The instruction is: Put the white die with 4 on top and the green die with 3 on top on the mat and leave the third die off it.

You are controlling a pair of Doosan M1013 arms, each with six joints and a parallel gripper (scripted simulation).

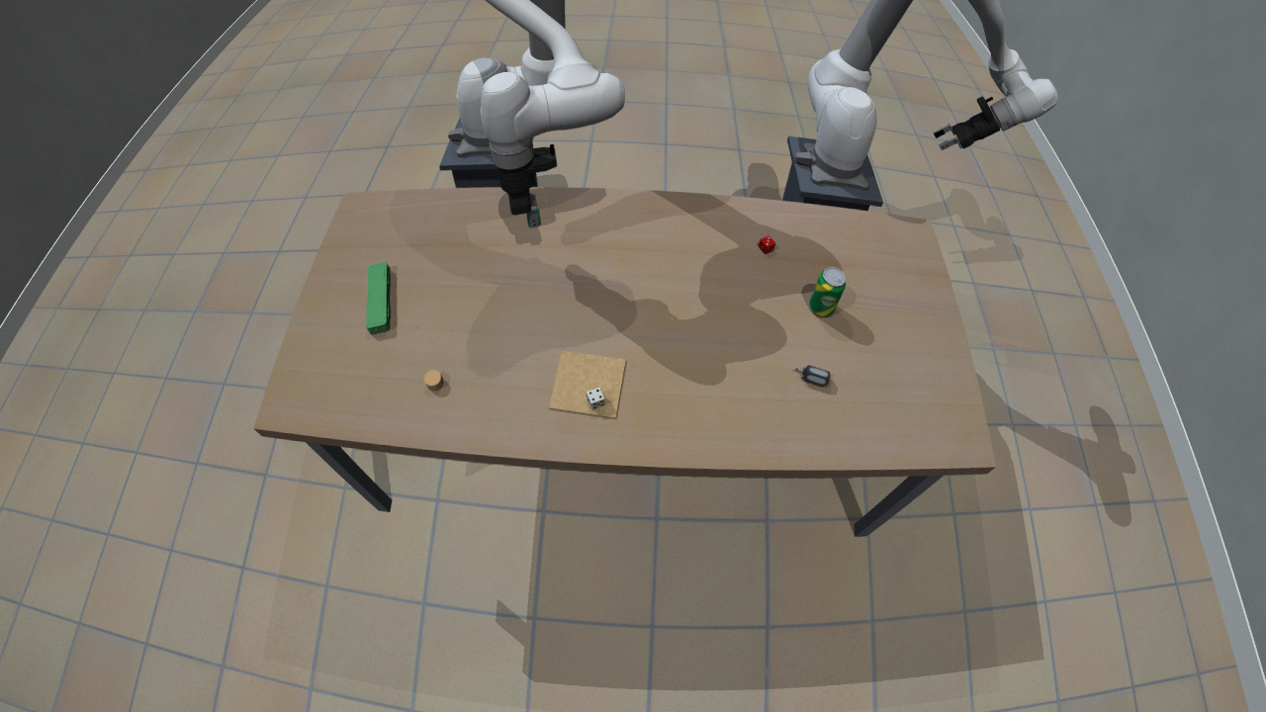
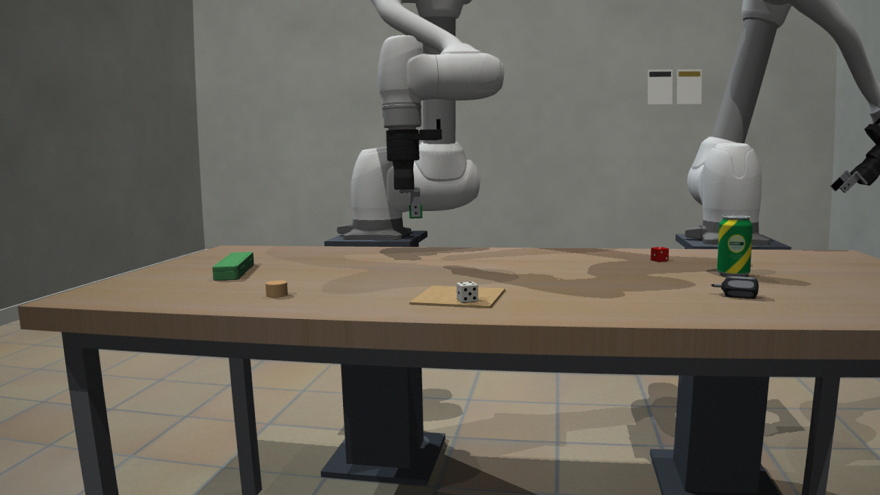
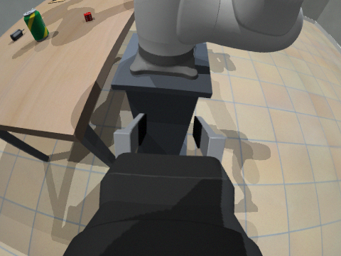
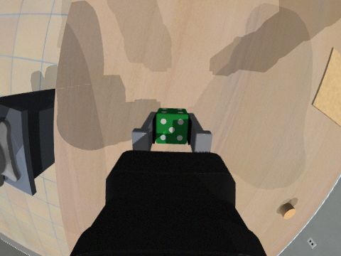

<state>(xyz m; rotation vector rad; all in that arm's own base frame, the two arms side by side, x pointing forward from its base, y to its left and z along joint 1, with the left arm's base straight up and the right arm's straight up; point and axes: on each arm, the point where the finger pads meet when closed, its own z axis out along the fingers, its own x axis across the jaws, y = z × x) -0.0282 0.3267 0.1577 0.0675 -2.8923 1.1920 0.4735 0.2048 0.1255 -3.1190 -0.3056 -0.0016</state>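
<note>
The tan mat lies 36 cm ahead of my right hand, 17 cm to the left of it and 12 cm below it. Also, from my right hand: green die 1 cm below; then wooden disc 39 cm ahead, 16 cm to the right, 11 cm below; then green box 38 cm to the right, 19 cm ahead, 11 cm below.
</note>
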